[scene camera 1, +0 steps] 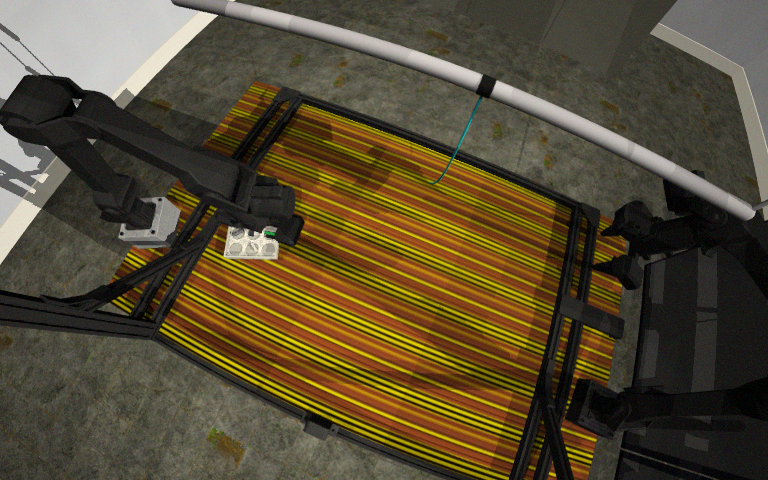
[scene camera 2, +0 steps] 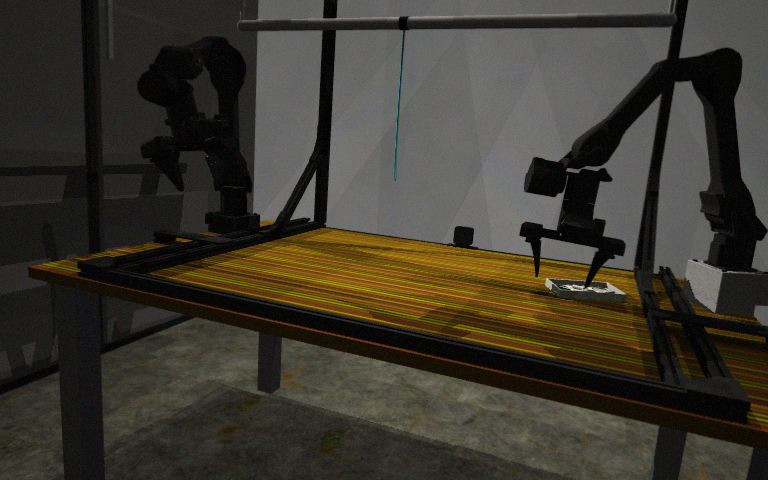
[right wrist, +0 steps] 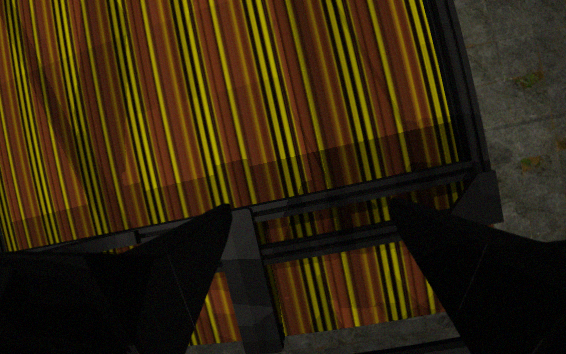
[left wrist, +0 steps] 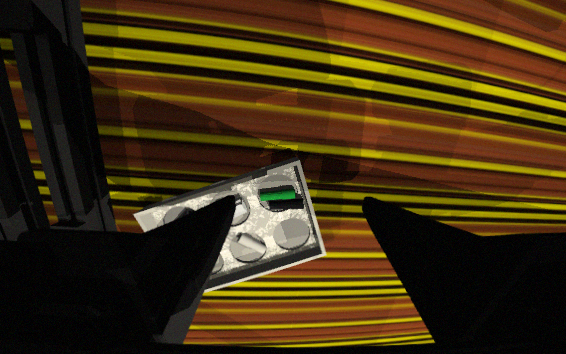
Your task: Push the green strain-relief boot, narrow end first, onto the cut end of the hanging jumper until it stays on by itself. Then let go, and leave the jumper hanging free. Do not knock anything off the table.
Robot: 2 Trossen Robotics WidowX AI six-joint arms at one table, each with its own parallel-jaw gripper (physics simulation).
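Places are measured from the left arm's base along level axes (x ahead, y left, z up), in metres.
Where they show: left gripper, fingertip midpoint: (scene camera 1: 273,232) (scene camera 2: 561,282) (left wrist: 299,202); right gripper, fingertip midpoint: (scene camera 1: 596,250) (scene camera 2: 201,188) (right wrist: 309,208); left arm's base at its link origin: (scene camera 1: 141,216) (scene camera 2: 729,267); right arm's base at its link origin: (scene camera 1: 602,409) (scene camera 2: 233,213).
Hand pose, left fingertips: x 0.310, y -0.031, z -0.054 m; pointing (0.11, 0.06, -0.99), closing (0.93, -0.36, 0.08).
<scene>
Each offset is from my left fingertips to the centre of the thing. "*": to the spot under its first point.
The green boot {dz -0.017, dx -0.013, dy +0.004 m} (scene camera 1: 270,232) (scene camera 2: 565,288) (left wrist: 278,195) lies on its side in a corner well of the small white tray {dz -0.016, dx -0.055, dy -0.013 m} (scene camera 1: 250,258) (scene camera 2: 589,296) (left wrist: 265,272). Which of its ends is narrow is too small to tell. My left gripper (scene camera 2: 562,280) (left wrist: 299,202) is open and points down above the tray. One finger overlaps the tray in the left wrist view, and the boot shows between the fingertips, nearer that finger. The teal jumper {* dz +0.359, dx +0.335, dy -0.023 m} (scene camera 1: 463,138) (scene camera 2: 398,107) hangs with its lower end free, curving slightly in scene camera 1. My right gripper (scene camera 1: 598,249) (right wrist: 309,208) is open and empty, far from the tray.
The jumper hangs from a black clip {dz +0.446, dx +0.334, dy -0.023 m} (scene camera 1: 485,85) (scene camera 2: 403,22) on a pale horizontal bar {* dz +0.452, dx +0.240, dy +0.015 m} (scene camera 1: 396,54) (scene camera 2: 509,21). A pale cylinder {dz -0.017, dx -0.050, dy -0.029 m} (left wrist: 252,243) and other small parts lie in the tray's other wells. Black frame rails (scene camera 1: 557,305) (scene camera 2: 396,333) border the striped table top.
</scene>
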